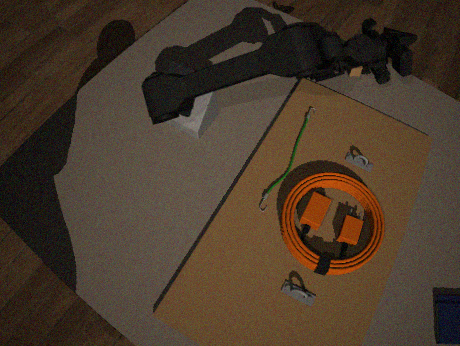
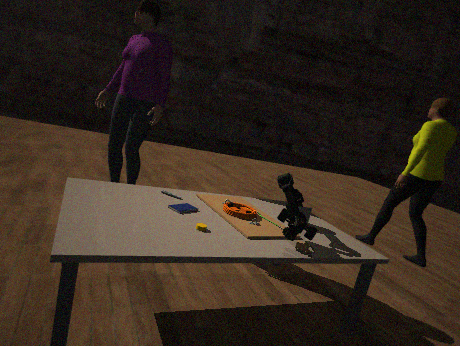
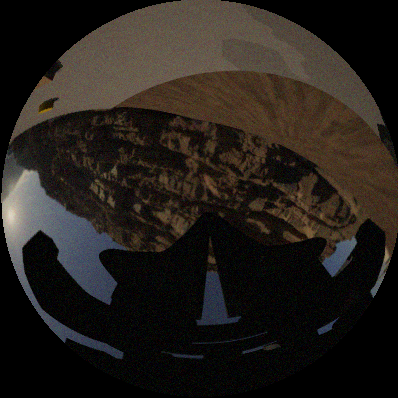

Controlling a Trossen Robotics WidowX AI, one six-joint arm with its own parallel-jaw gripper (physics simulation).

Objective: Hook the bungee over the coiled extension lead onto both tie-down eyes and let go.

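Seen in the pictures: gripper, fingertip midpoint: (image 1: 416, 36) (image 2: 297, 225) (image 3: 208, 216); arm's base, link origin: (image 1: 180, 98).
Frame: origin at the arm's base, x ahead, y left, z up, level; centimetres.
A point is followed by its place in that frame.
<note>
A green bungee (image 1: 293, 155) {x 25.7, y 0.6, z -4.7 cm} (image 2: 270, 221) {x 25.5, y 3.9, z -4.8 cm} with a metal hook at each end lies loose on the brown board (image 1: 222, 274) {x 24.0, y -27.2, z -5.2 cm} (image 2: 213, 200) {x 44.6, y -29.3, z -5.2 cm}, left of the coiled orange extension lead (image 1: 331, 180) {x 34.7, y -2.6, z -2.4 cm} (image 2: 239, 210) {x 40.0, y -7.6, z -3.1 cm}. Neither hook is in an eye. One tie-down eye (image 1: 359, 158) {x 38.6, y 6.6, z -4.8 cm} sits beyond the coil, and the other (image 1: 298, 291) (image 2: 254, 222) sits in front of it. My gripper (image 3: 208, 216) {x 41.5, y 37.2, z 7.6 cm} (image 1: 384, 71) is shut and empty. It is off the board's far corner, past the bungee's far hook (image 1: 310, 110) {x 24.8, y 13.3, z -4.7 cm}, and points away over the table edge.
The arm's base (image 1: 191, 120) {x 4.0, y -2.5, z -2.4 cm} stands on the grey table (image 1: 125, 192) {x -0.9, y -21.4, z -6.4 cm} left of the board. A blue book (image 2: 183, 208) {x 71.9, y -13.8, z -5.2 cm}, a yellow disc (image 2: 201, 226) {x 73.9, y 10.8, z -4.5 cm} and a pen (image 2: 171, 195) {x 69.5, y -36.6, z -5.8 cm} lie on the table. A person in purple (image 2: 144, 75) stands behind it.
</note>
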